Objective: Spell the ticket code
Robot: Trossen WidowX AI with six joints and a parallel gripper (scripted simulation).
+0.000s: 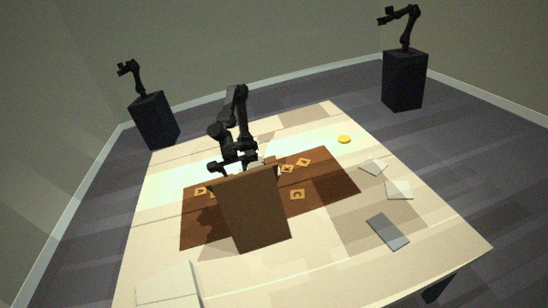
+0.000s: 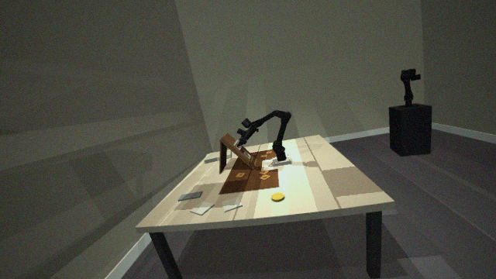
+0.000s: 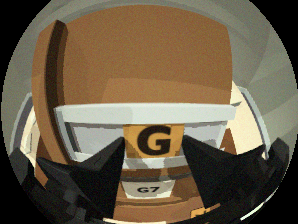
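My gripper tip is 6 cm past the white ticket, 1 cm to the left of it and 9 cm above it. The rest, counted from my gripper tip: brown mat (15 cm behind, 5 cm to the left, 18 cm below); then orange tile marked g (right at my gripper tip); then tile marked c (6 cm behind, 21 cm to the left, 18 cm below).
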